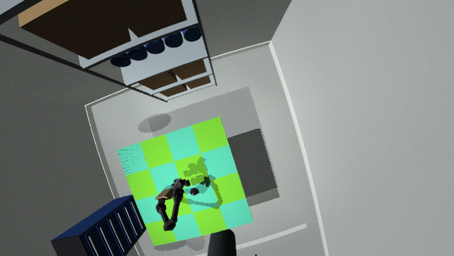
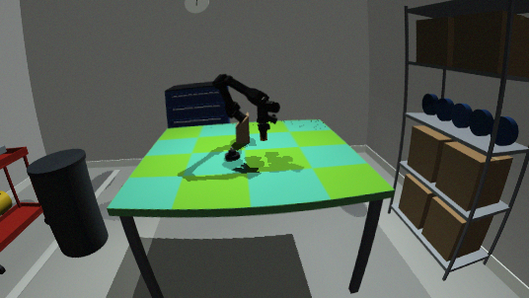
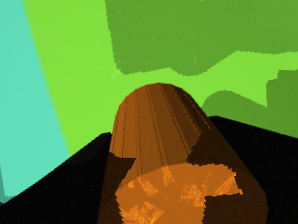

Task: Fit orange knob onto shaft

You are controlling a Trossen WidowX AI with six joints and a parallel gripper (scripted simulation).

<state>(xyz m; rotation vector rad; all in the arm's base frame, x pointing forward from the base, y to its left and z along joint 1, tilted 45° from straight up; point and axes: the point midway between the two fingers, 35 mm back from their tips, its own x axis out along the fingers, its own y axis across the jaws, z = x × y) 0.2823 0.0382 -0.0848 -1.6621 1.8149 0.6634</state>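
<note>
Right now my gripper tip is 20 mm short of the dark round pedestal, 180 mm to the left of it and 60 mm above it. Also, from my gripper tip: orange knob (30 mm above).
</note>
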